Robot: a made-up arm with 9 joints. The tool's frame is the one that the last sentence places.
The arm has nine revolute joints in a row. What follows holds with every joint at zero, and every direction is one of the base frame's. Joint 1 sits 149 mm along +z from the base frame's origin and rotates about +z. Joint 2 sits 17 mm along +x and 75 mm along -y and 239 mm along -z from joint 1 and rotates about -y. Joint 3 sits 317 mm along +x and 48 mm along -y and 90 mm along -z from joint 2 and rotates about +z. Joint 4 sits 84 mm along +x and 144 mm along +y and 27 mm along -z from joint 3 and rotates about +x. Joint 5 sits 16 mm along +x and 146 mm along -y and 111 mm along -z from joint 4 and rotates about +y. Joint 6 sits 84 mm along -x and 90 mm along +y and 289 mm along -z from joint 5 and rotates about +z. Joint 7 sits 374 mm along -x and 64 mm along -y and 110 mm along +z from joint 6 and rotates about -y. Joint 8 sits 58 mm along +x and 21 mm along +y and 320 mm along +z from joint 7 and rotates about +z. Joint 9 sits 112 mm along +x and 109 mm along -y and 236 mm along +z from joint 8 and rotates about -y. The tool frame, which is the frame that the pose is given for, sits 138 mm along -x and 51 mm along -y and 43 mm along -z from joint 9; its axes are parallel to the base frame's.
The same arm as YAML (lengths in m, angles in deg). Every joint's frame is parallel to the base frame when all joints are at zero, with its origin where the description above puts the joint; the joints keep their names.
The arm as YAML. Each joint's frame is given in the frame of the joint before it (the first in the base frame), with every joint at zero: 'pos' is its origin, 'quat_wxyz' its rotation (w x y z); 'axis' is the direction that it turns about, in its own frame. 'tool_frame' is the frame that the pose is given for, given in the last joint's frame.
length_unit: m
angle_unit: deg
joints:
  - joint: joint 1
    pos: [0.0, 0.0, 0.149]
    quat_wxyz: [1.0, 0.0, 0.0, 0.0]
    axis: [0.0, 0.0, 1.0]
  - joint: joint 2
    pos: [0.017, -0.075, -0.239]
    quat_wxyz: [1.0, 0.0, 0.0, 0.0]
    axis: [0.0, -1.0, 0.0]
  - joint: joint 3
    pos: [0.317, -0.048, -0.09]
    quat_wxyz: [1.0, 0.0, 0.0, 0.0]
    axis: [0.0, 0.0, 1.0]
  - joint: joint 4
    pos: [0.084, 0.144, -0.027]
    quat_wxyz: [1.0, 0.0, 0.0, 0.0]
    axis: [1.0, 0.0, 0.0]
  - joint: joint 5
    pos: [0.016, -0.146, -0.111]
    quat_wxyz: [1.0, 0.0, 0.0, 0.0]
    axis: [0.0, 1.0, 0.0]
  - joint: joint 6
    pos: [-0.084, 0.09, -0.289]
    quat_wxyz: [1.0, 0.0, 0.0, 0.0]
    axis: [0.0, 0.0, 1.0]
  - joint: joint 7
    pos: [-0.374, -0.064, 0.11]
    quat_wxyz: [1.0, 0.0, 0.0, 0.0]
    axis: [0.0, -1.0, 0.0]
  - joint: joint 8
    pos: [0.058, 0.021, 0.32]
    quat_wxyz: [1.0, 0.0, 0.0, 0.0]
    axis: [0.0, 0.0, 1.0]
  - joint: joint 9
    pos: [0.112, -0.109, 0.236]
    quat_wxyz: [1.0, 0.0, 0.0, 0.0]
    axis: [0.0, -1.0, 0.0]
tool_frame:
  pos: [-0.138, -0.051, -0.043]
  quat_wxyz: [1.0, 0.0, 0.0, 0.0]

